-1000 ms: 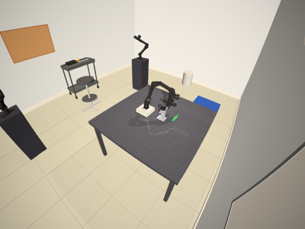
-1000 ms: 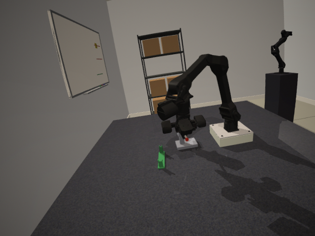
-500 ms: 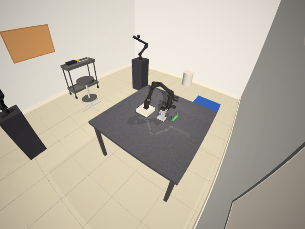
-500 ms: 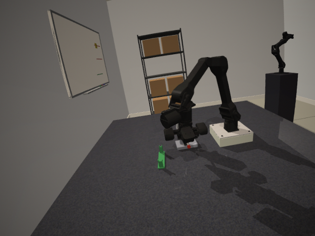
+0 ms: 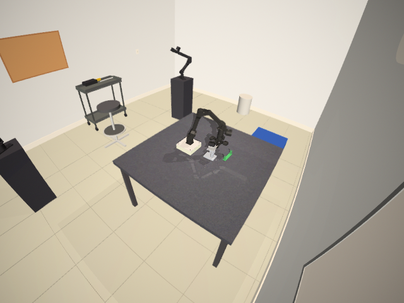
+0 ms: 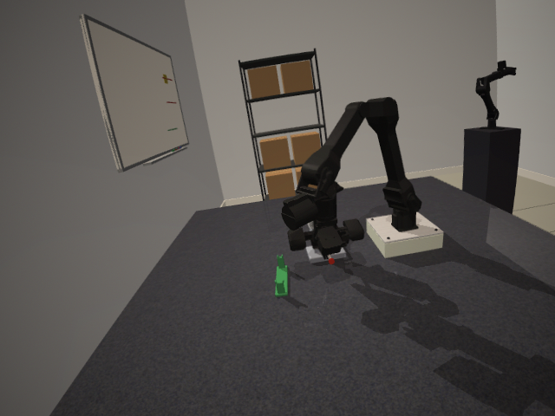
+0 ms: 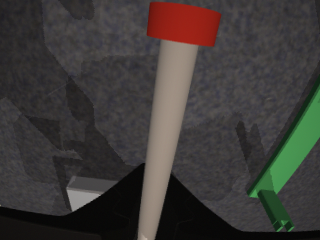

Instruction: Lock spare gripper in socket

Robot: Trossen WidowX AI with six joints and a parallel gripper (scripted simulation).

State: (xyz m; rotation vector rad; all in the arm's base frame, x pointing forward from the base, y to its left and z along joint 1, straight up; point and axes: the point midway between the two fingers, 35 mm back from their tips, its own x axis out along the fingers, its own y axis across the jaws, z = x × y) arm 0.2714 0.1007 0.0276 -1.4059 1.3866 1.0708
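My gripper tip is now 100 mm to the left of the grey mount and 10 mm past it. The rest, counted from my gripper tip: spare gripper (110 mm to the right, 80 mm above, 10 mm behind); then green cradle (130 mm ahead, 20 mm below).
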